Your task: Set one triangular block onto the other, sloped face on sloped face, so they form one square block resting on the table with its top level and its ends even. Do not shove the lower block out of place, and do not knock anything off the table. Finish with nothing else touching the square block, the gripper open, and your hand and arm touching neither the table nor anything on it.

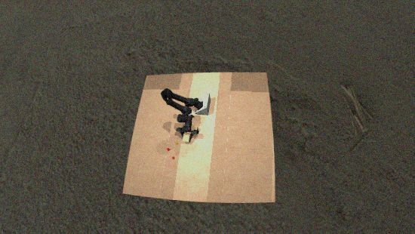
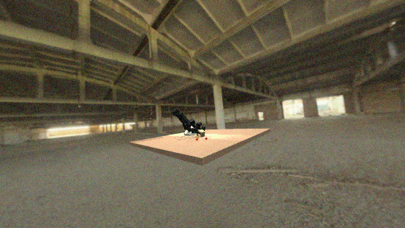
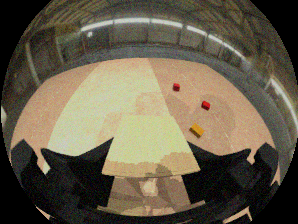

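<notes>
Now: the tan triangular block 10 mm above my gripper tip.
</notes>
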